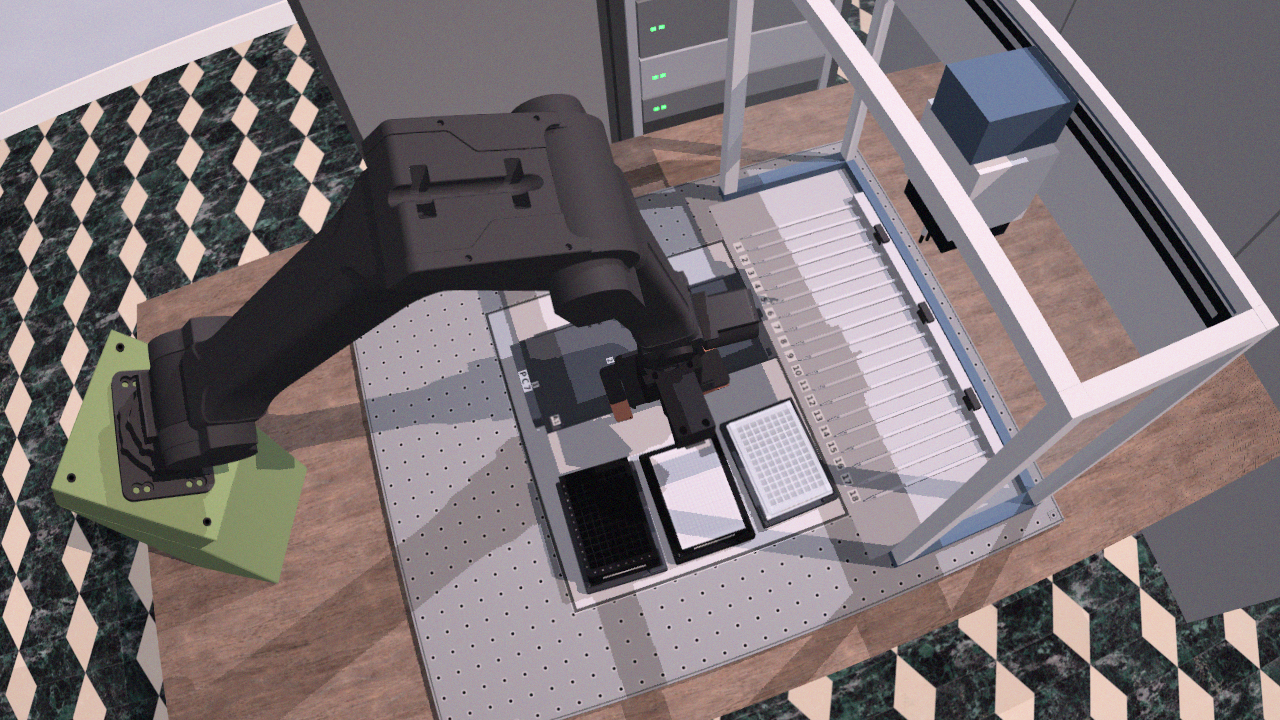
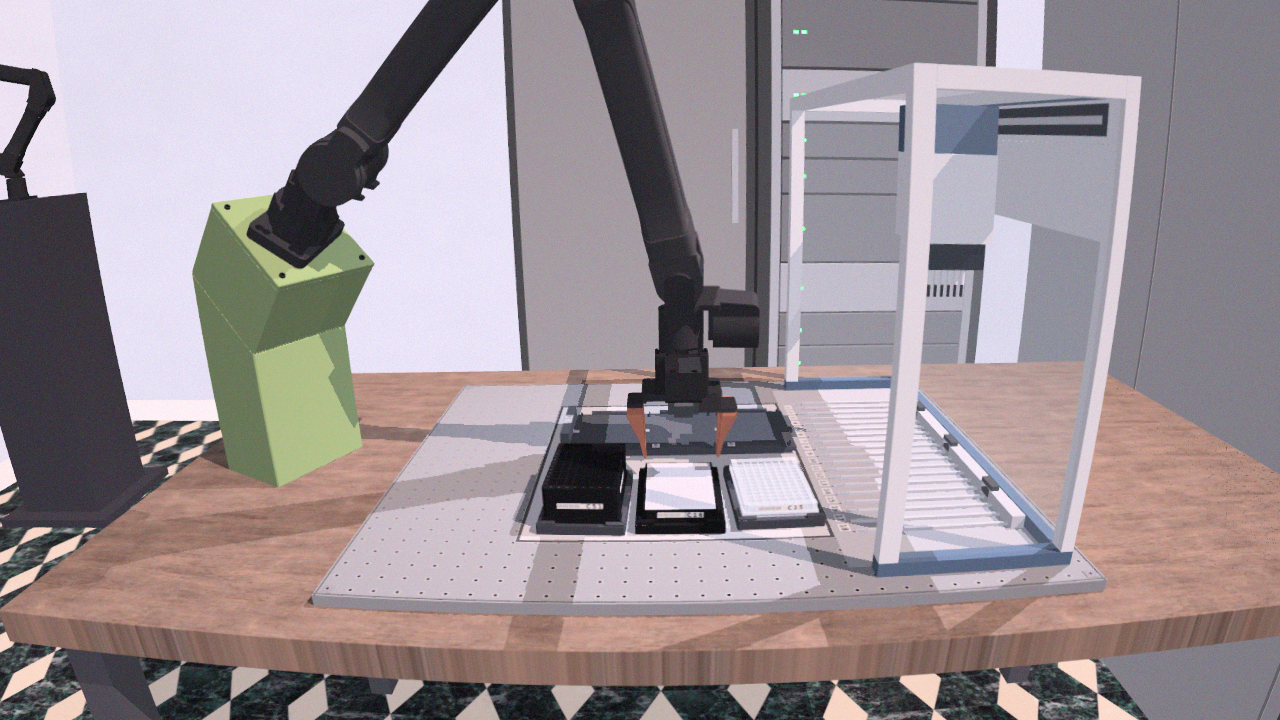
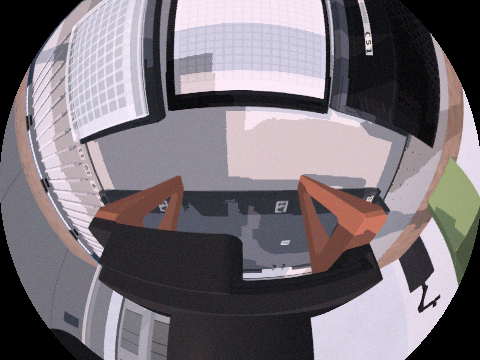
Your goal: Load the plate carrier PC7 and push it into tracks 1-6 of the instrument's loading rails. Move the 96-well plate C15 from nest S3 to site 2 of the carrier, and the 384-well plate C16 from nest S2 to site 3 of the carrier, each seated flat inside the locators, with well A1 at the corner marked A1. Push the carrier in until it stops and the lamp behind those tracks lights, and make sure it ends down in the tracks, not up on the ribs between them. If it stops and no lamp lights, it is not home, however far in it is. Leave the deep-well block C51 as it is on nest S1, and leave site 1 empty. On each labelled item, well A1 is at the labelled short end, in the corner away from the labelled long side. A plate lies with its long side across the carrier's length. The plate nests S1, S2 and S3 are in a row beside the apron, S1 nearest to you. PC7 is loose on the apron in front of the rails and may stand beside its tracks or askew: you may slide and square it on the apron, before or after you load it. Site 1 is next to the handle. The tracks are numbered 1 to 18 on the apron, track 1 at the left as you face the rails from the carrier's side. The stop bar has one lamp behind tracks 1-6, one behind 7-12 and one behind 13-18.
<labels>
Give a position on a nest S2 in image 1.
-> At 735,541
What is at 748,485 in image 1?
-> A nest S3.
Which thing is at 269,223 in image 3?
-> A dark carrier PC7.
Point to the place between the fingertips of my gripper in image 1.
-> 665,402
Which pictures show the dark carrier PC7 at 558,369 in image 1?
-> Image 1, image 2 and image 3: all of them.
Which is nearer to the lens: the dark carrier PC7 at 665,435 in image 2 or the white 96-well plate C15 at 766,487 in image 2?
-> The white 96-well plate C15.
</labels>
